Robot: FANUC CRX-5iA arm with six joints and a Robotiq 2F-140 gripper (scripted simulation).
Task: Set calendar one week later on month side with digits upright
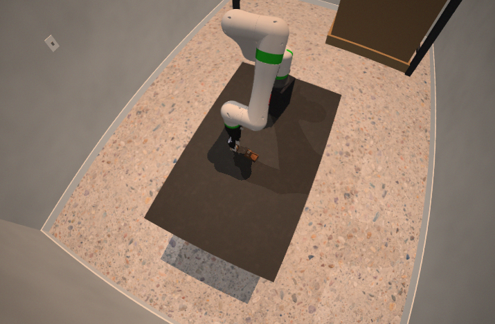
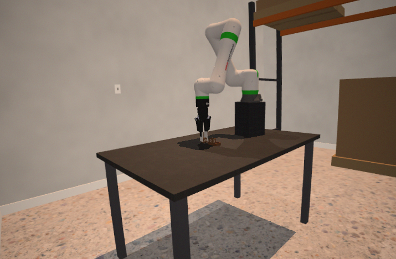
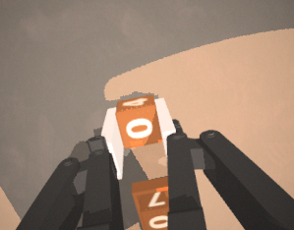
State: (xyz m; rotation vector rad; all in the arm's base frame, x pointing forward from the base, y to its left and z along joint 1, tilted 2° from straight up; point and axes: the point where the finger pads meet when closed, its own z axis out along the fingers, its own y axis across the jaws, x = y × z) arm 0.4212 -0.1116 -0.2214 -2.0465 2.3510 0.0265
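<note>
My hand is 1 cm short of the brown tray, 11 cm to the right of it and 3 cm above it.
</note>
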